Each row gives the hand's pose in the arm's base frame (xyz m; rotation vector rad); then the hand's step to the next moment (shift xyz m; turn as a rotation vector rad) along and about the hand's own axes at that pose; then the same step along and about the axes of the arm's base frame.
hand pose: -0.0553 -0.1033 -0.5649 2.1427 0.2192 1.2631
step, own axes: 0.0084 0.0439 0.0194 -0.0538 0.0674 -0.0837
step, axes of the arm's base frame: 0.0132 -0.0392 0.0257 -0.1094 -0.0401 0.0293
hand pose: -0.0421 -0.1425 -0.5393 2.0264 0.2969 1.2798
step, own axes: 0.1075 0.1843 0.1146 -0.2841 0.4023 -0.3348
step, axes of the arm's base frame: 0.1187 -0.1265 0.1690 -0.4938 -0.2928 0.1584
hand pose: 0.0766 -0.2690 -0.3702 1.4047 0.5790 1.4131
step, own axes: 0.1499 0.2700 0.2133 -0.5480 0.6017 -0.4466
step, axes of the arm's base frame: 0.1421 -0.0342 0.3457 -0.7125 -0.5626 0.1940
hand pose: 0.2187 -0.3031 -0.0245 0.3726 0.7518 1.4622
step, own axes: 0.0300 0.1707 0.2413 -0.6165 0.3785 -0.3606
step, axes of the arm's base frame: 0.0283 0.0985 0.2789 -0.4841 -0.6348 0.1267
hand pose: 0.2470 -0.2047 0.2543 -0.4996 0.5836 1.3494
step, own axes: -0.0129 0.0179 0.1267 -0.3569 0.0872 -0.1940
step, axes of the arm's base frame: -0.0064 0.0745 0.1046 -0.1485 -0.3787 0.0847
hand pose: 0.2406 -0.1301 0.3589 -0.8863 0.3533 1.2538
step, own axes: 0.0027 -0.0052 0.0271 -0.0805 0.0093 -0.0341
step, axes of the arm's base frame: -0.0005 0.0217 0.0173 -0.0261 -0.0787 0.0292
